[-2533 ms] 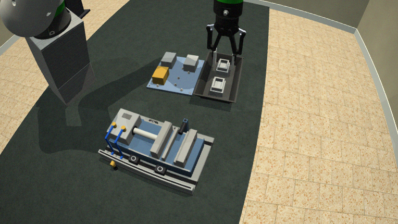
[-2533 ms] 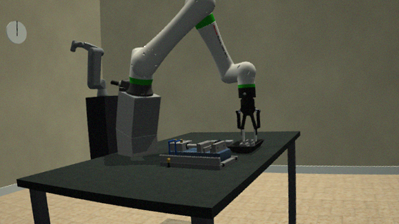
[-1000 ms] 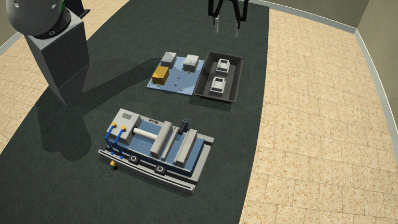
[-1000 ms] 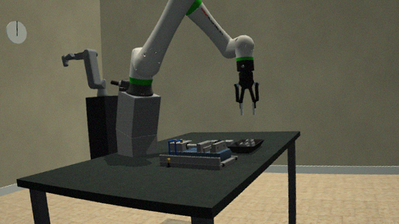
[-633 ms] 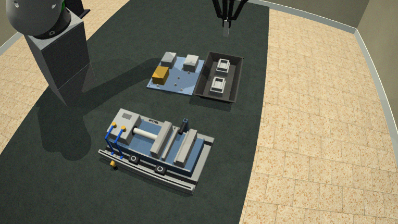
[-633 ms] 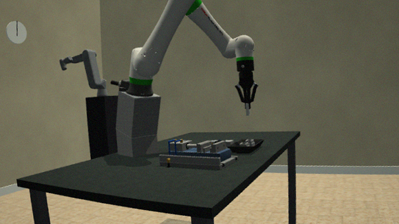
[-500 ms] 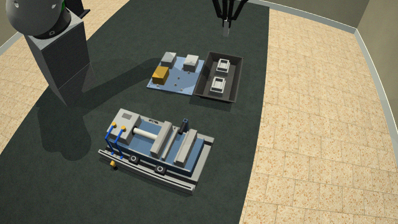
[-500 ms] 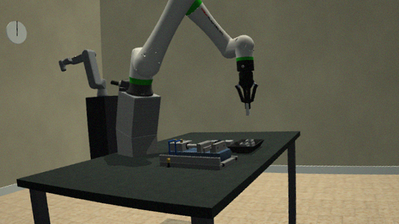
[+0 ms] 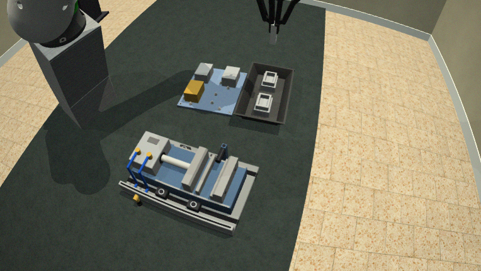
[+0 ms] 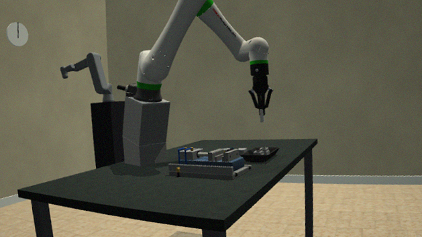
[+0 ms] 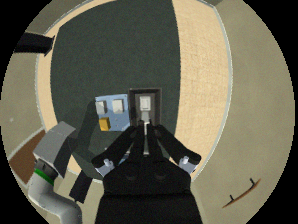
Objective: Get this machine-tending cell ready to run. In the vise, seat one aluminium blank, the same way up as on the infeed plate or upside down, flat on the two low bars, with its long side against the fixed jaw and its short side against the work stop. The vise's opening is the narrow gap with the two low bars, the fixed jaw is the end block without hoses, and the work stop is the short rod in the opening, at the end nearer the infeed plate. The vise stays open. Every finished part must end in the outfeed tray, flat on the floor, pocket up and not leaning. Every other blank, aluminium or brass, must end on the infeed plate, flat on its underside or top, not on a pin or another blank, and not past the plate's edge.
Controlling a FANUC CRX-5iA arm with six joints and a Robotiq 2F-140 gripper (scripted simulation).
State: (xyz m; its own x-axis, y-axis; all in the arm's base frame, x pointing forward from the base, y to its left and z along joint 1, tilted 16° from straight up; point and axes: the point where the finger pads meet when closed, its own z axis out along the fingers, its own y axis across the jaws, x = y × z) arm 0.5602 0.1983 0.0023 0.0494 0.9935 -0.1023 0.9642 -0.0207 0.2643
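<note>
Now: the aluminium blank 21 cm behind my hand and 19 cm below it. Round my hand: brass blank: 22 cm behind, 19 cm below, 9 cm to the right; then vise: 37 cm to the right, 17 cm below, 15 cm behind; then blue work stop: 31 cm to the right, 16 cm below, 7 cm behind.
</note>
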